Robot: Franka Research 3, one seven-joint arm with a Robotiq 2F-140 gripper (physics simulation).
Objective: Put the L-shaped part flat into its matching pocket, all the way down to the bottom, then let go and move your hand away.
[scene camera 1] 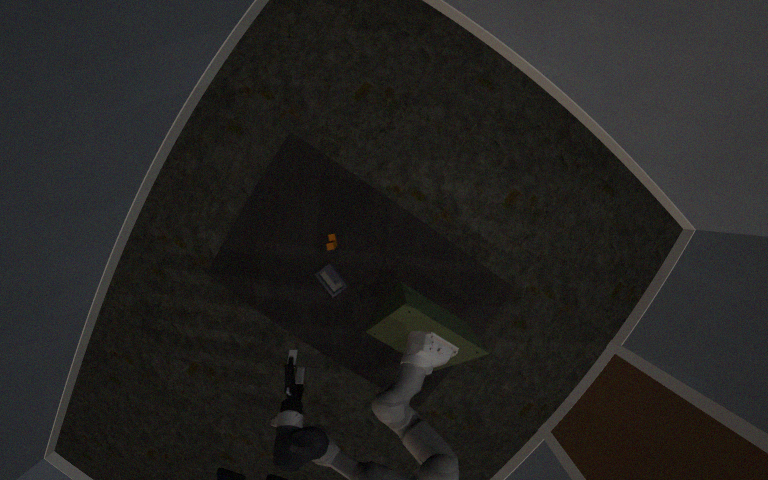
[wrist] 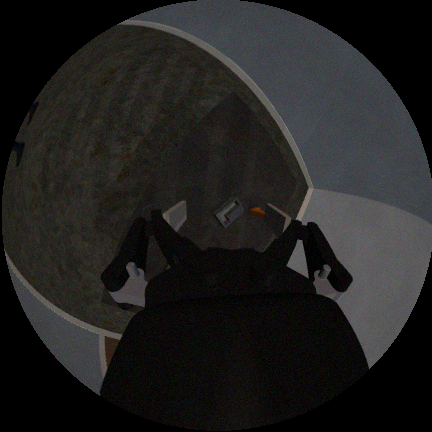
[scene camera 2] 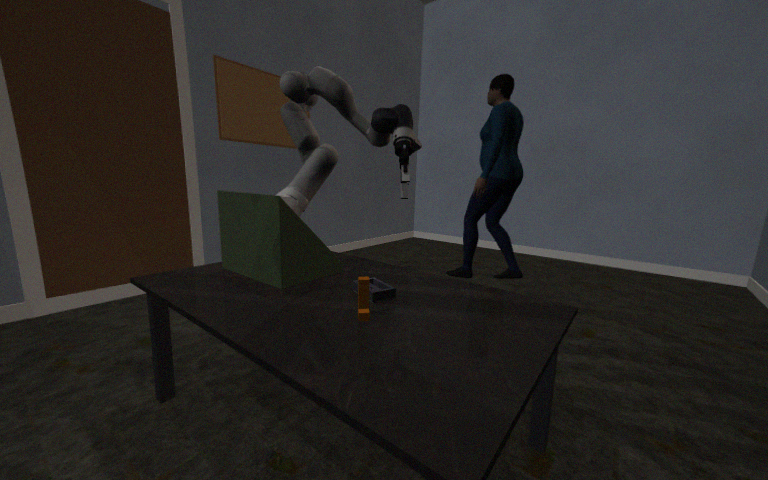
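Observation:
The orange L-shaped part point(scene camera 1: 331, 246) point(scene camera 2: 363, 293) point(wrist: 257, 212) stands upright on the dark table, its tall leg up and its short leg low, facing scene camera 2. Beside it, apart from it, the grey tray point(scene camera 1: 340, 289) point(scene camera 2: 384, 294) point(wrist: 234, 215) lies on the table. An L-shaped recess shows in the tray in the wrist view, with no part in it. My gripper point(scene camera 1: 296, 366) point(scene camera 2: 404, 181) point(wrist: 225, 210) is open and empty, high up and pointing down. In the wrist view the tray shows between the fingers and the part near the right finger.
The green wedge-shaped base point(scene camera 1: 390, 327) point(scene camera 2: 252, 237) carries the arm on the dark table point(scene camera 1: 271, 198) point(scene camera 2: 453, 350) point(wrist: 210, 150). A person point(scene camera 2: 501, 141) in a teal top stands on the floor beyond the table in scene camera 2. The picture is dim.

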